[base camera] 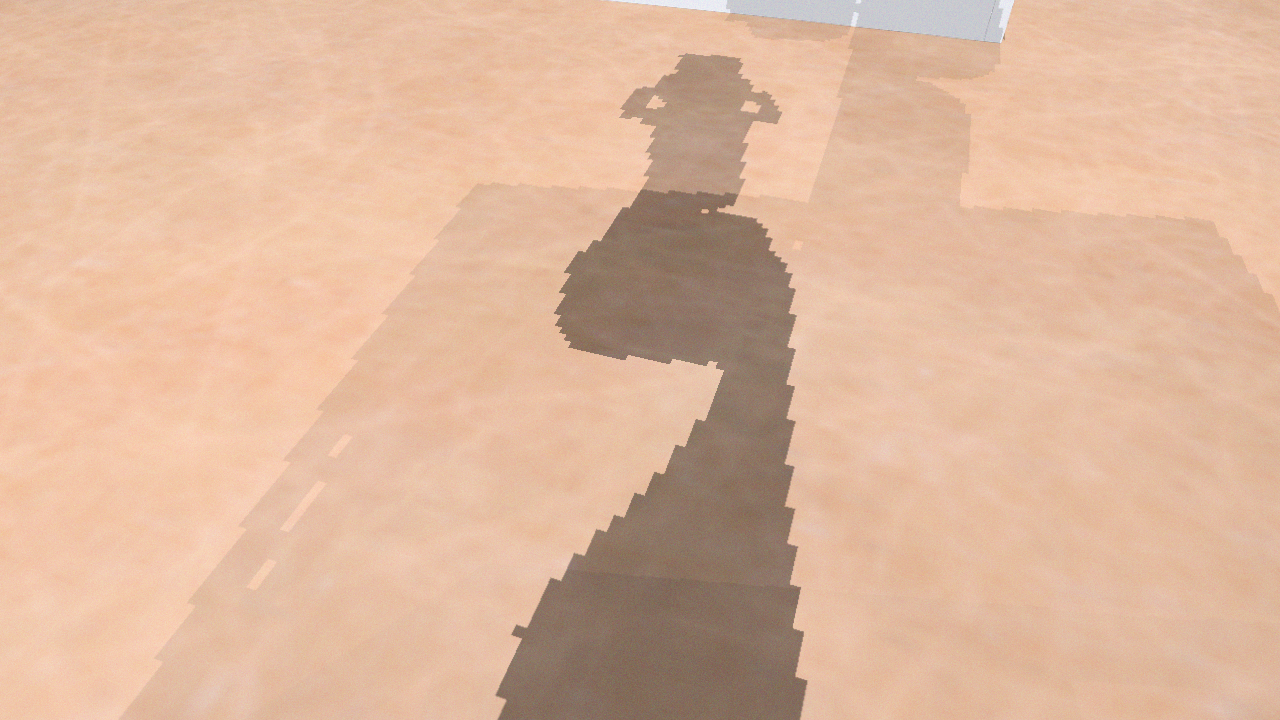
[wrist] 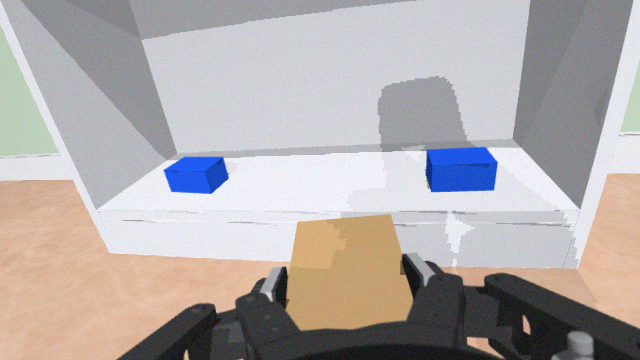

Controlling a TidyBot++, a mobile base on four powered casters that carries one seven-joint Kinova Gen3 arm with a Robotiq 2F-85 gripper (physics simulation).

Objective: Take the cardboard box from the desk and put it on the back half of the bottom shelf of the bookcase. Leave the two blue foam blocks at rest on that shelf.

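Frame: origin at the arm's base, x ahead, y left, z up, level; centimetres.
Seen in the pictures: gripper, fingertip midpoint: [wrist: 345, 278].
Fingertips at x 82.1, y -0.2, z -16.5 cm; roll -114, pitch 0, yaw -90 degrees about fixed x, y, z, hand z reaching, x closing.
Note:
A point is followed by its place in that frame.
The cardboard box [wrist: 347, 275] {x 81.9, y -0.3, z -16.2 cm} is tan and sits between the two fingers of my gripper [wrist: 345, 278] {x 82.1, y -0.2, z -16.5 cm}, which is shut on it. In the wrist view the box's far end overlaps the front face below the bottom shelf, between the two blocks. The bottom shelf [wrist: 300, 185] {x 119.0, y 5.5, z -29.7 cm} of the white bookcase [wrist: 200, 240] {x 114.4, y 23.6, z -35.7 cm} lies beyond the box. One blue foam block [wrist: 196, 175] {x 120.3, y 23.4, z -26.1 cm} rests toward the shelf's left side, and the other blue foam block [wrist: 461, 170] {x 111.1, y -18.8, z -26.2 cm} rests toward its right side. The gripper and box do not show in the base camera view; a strip of the bookcase's base [base camera: 930, 22] {x 104.3, y -25.2, z -38.2 cm} shows at its top.
The bookcase has a left side wall [wrist: 75, 100] {x 123.6, y 41.9, z -11.0 cm} and a right side wall [wrist: 565, 110] {x 111.7, y -33.3, z -19.0 cm}, with a back panel [wrist: 300, 90] {x 137.5, y 4.4, z -17.1 cm} behind the shelf. Reddish-tan floor [wrist: 45, 230] {x 130.3, y 68.4, z -39.7 cm} [base camera: 223, 223] {x 58.9, y 38.8, z -39.7 cm} lies in front. Shadows of the robot fall on the floor, shelf and back panel.

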